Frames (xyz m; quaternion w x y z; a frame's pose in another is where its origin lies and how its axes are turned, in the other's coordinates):
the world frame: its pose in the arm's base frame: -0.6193 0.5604 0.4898 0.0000 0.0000 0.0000 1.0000
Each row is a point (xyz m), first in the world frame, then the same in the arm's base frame.
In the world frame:
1: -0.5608 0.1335 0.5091
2: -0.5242 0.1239 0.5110
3: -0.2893 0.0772 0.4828
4: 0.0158 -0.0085 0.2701
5: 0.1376 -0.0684 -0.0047
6: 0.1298 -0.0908 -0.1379
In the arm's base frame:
1: -0.0585 0.4269 0.9989
2: -0.0951 0.4365 1.0008
3: -0.3300 0.4832 0.9726
4: -0.6351 0.5689 0.7599
5: -0.7569 0.6288 0.4851
6: -0.7491 0.6512 0.3519

